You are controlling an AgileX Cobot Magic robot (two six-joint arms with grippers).
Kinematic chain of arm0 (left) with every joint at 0, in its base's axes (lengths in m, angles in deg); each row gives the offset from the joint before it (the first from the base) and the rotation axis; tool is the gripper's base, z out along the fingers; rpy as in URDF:
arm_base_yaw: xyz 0 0 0.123 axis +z
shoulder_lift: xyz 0 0 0 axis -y
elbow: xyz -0.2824 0 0.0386 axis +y
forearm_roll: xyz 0.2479 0 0.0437 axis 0.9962 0 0.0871
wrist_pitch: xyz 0 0 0 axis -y
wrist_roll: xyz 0.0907 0 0.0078 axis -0.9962 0 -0.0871
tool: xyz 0 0 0 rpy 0 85 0
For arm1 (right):
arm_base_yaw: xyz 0 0 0.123 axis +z
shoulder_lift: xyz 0 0 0 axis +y
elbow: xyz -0.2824 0 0.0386 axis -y
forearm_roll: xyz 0.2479 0 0.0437 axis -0.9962 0 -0.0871
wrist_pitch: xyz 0 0 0 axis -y
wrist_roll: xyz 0.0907 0 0.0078 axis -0.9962 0 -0.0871
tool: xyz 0 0 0 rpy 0 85 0
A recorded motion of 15 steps. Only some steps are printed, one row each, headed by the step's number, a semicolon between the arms.
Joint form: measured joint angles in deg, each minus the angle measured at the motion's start. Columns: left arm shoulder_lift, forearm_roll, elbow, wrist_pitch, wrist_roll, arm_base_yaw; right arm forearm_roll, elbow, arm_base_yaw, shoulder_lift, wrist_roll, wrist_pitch.
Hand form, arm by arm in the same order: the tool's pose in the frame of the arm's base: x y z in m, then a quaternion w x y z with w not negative. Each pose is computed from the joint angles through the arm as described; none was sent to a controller.
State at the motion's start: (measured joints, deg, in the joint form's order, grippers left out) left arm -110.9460 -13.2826 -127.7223 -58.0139 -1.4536 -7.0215; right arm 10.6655 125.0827 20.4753 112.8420 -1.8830 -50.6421
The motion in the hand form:
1: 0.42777 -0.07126 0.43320 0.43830 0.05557 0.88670 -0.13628; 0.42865 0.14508 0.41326 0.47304 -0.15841 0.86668 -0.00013
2: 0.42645 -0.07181 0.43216 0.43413 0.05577 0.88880 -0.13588; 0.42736 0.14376 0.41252 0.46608 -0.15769 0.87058 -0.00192
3: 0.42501 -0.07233 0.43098 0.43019 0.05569 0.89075 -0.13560; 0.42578 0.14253 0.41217 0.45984 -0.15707 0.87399 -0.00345
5: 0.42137 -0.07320 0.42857 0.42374 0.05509 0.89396 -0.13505; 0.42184 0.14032 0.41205 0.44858 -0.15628 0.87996 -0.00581
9: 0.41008 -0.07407 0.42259 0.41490 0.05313 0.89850 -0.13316; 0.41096 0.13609 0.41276 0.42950 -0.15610 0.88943 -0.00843
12: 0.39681 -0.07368 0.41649 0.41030 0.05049 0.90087 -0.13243; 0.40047 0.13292 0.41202 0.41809 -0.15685 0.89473 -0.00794
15: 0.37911 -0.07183 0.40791 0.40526 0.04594 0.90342 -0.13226; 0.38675 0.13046 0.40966 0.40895 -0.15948 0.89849 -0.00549
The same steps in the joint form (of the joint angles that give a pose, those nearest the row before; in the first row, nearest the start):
1: 0.21 0.14 0.42 -0.37 0.11 -0.11; 0.01 -0.19 -0.10 -0.14 0.00 -0.98
2: 0.49 0.26 0.97 -0.63 0.23 -0.21; 0.00 -0.39 -0.18 -0.33 0.00 -1.89
3: 0.84 0.37 1.67 -0.77 0.35 -0.32; 0.00 -0.63 -0.24 -0.58 0.00 -2.73
5: 1.86 0.57 3.61 -0.62 0.56 -0.54; -0.03 -1.33 -0.30 -1.28 0.00 -4.21
9: 5.20 0.94 9.85 1.18 0.77 -0.98; -0.18 -3.95 -0.31 -3.53 -0.01 -6.29
12: 8.93 1.04 16.55 3.60 0.81 -1.27; -0.42 -7.53 -0.26 -6.03 -0.11 -6.64
15: 13.53 0.95 24.66 6.50 0.82 -1.44; -0.67 -12.68 0.02 -9.38 -0.33 -5.96

